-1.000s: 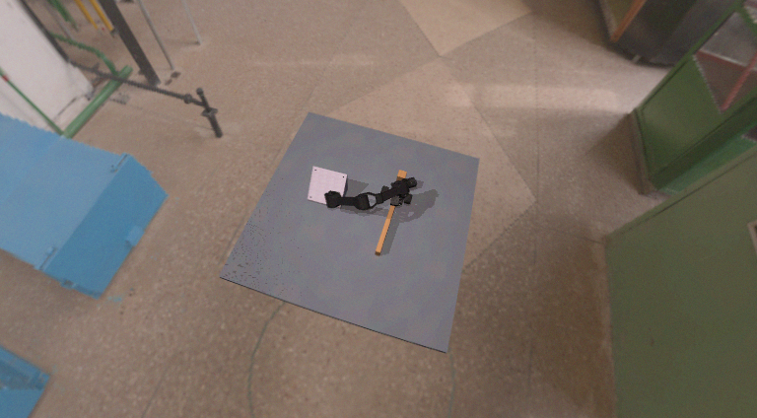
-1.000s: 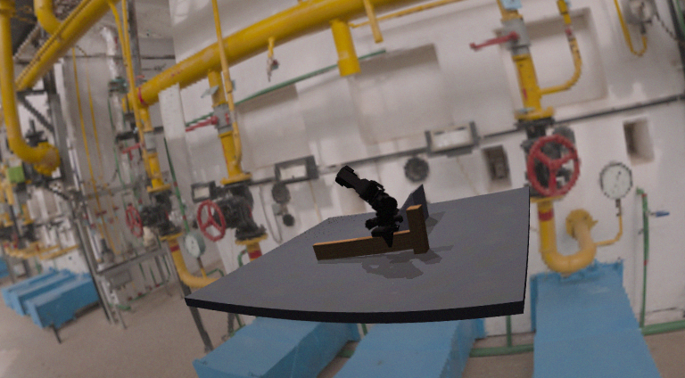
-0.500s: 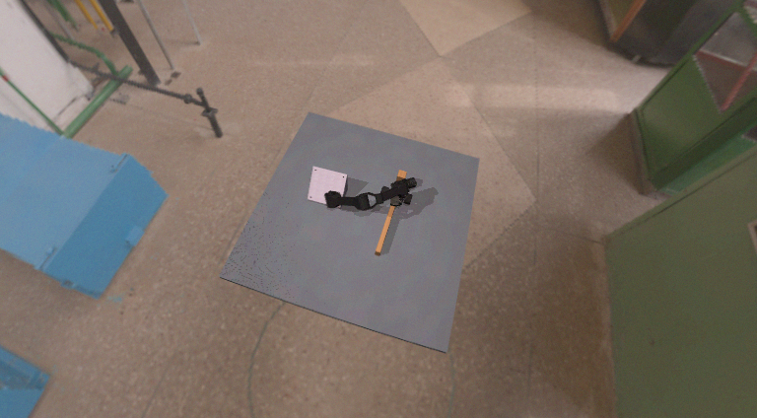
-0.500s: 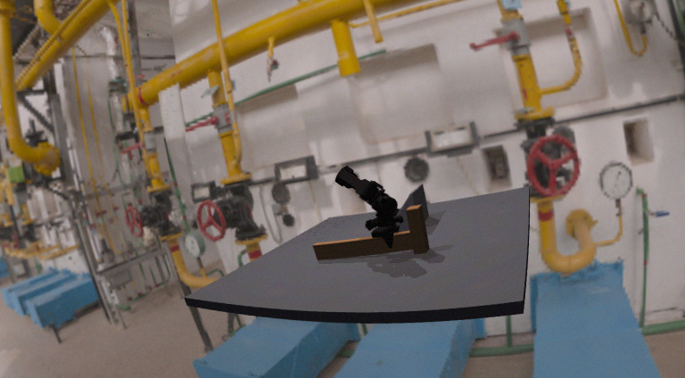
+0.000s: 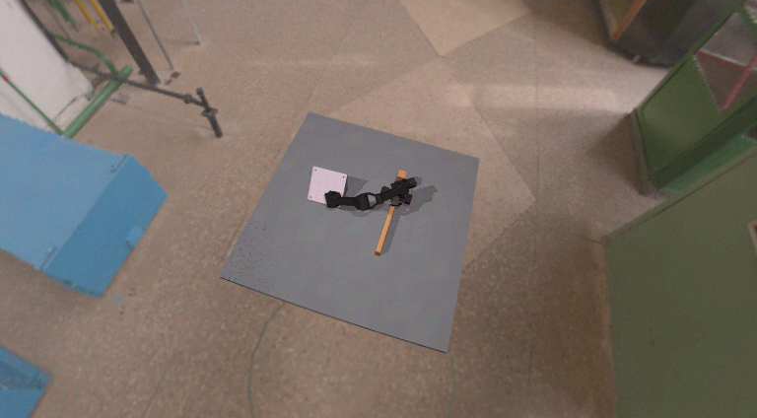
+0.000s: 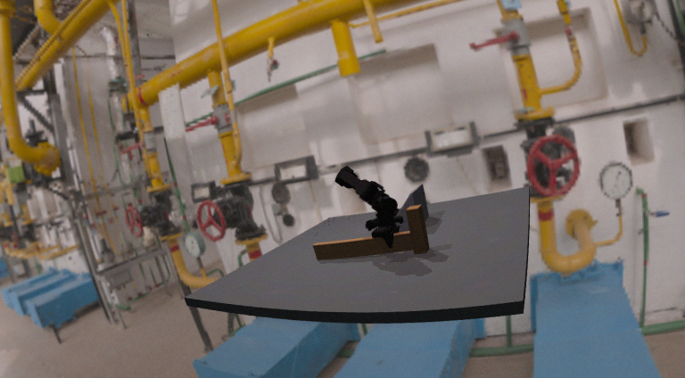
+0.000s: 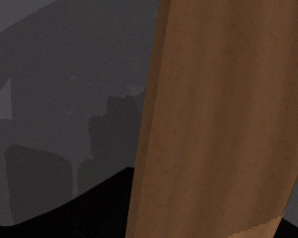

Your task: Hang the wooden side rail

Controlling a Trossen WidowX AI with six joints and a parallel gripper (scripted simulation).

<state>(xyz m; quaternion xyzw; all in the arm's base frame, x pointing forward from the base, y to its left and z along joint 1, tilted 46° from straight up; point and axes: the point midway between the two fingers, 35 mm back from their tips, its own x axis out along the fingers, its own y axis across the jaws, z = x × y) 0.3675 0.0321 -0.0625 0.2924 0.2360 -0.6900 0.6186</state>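
The headboard post is 10 mm ahead of my gripper tip, 120 mm to the left of it and 50 mm above it.
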